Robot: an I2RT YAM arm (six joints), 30 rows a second.
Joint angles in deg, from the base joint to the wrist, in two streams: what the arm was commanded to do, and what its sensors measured. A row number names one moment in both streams.
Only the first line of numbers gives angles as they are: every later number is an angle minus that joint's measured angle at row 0.
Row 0, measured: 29.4, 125.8, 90.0, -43.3, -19.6, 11.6
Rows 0 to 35, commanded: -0.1, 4.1, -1.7, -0.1, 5.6, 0.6; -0.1, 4.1, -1.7, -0.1, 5.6, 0.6; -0.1, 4.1, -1.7, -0.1, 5.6, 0.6; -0.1, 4.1, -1.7, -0.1, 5.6, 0.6; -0.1, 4.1, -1.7, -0.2, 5.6, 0.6; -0.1, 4.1, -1.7, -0.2, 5.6, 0.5; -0.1, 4.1, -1.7, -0.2, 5.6, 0.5; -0.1, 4.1, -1.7, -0.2, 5.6, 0.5; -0.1, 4.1, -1.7, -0.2, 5.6, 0.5; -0.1, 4.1, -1.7, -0.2, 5.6, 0.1; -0.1, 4.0, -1.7, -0.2, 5.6, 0.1; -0.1, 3.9, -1.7, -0.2, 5.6, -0.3; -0.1, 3.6, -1.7, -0.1, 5.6, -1.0; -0.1, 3.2, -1.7, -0.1, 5.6, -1.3; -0.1, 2.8, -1.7, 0.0, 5.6, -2.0; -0.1, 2.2, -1.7, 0.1, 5.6, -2.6; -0.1, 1.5, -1.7, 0.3, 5.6, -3.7; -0.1, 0.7, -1.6, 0.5, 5.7, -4.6; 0.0, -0.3, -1.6, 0.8, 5.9, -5.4; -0.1, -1.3, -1.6, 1.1, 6.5, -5.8; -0.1, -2.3, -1.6, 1.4, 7.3, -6.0; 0.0, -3.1, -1.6, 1.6, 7.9, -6.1; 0.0, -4.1, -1.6, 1.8, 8.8, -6.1; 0.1, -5.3, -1.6, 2.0, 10.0, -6.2; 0.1, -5.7, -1.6, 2.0, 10.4, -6.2; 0.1, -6.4, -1.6, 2.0, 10.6, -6.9; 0.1, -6.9, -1.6, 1.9, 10.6, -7.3; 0.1, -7.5, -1.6, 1.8, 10.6, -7.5; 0.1, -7.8, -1.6, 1.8, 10.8, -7.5; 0.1, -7.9, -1.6, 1.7, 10.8, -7.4; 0.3, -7.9, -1.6, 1.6, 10.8, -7.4; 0.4, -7.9, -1.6, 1.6, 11.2, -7.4; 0.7, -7.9, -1.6, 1.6, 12.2, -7.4; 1.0, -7.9, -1.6, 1.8, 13.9, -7.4; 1.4, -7.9, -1.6, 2.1, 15.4, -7.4; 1.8, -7.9, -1.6, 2.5, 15.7, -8.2
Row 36, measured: 1.0, -6.8, -1.6, 2.0, 11.0, -6.3
